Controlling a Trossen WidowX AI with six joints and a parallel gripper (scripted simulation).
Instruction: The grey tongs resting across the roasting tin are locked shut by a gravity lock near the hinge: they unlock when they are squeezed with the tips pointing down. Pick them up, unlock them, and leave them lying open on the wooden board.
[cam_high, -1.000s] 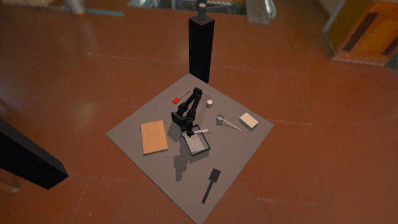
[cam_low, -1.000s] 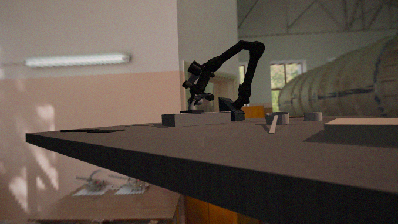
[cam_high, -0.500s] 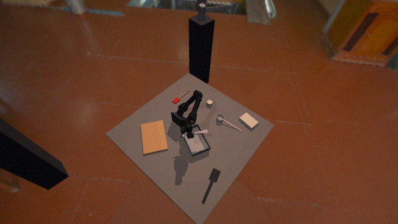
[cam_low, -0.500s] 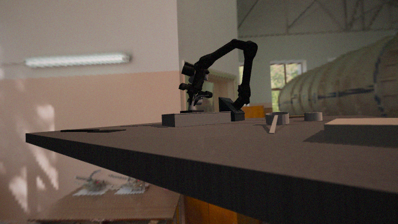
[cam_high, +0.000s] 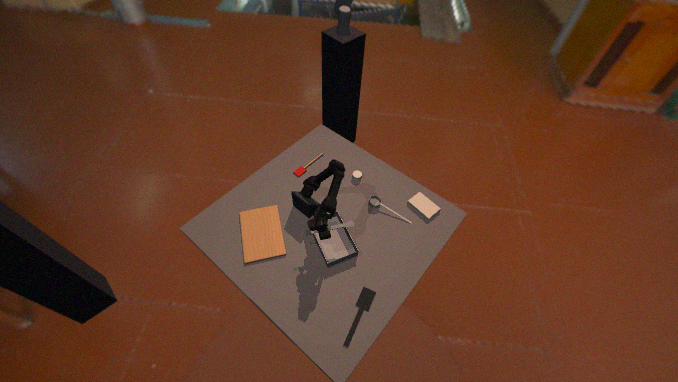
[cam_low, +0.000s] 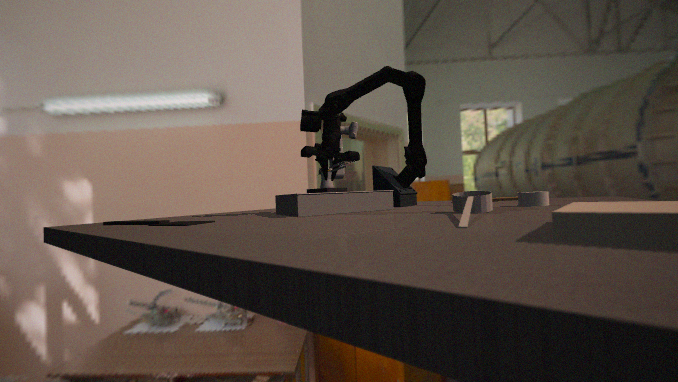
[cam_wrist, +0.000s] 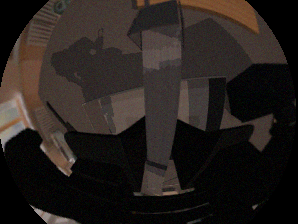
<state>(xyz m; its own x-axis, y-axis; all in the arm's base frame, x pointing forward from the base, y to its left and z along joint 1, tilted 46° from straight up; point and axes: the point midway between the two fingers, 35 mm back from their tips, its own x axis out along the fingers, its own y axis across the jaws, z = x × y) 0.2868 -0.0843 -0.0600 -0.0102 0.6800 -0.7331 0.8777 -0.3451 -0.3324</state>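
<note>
My gripper tip is 290 mm past the wooden board, 240 mm to the left of it and 90 mm above it. Also, from my gripper tip: beige block (670 mm to the left, 260 mm ahead, 90 mm below); then black spatula (450 mm ahead, 130 mm to the right, 100 mm below); then roasting tin (70 mm below, 50 mm to the left, 40 mm ahead).
</note>
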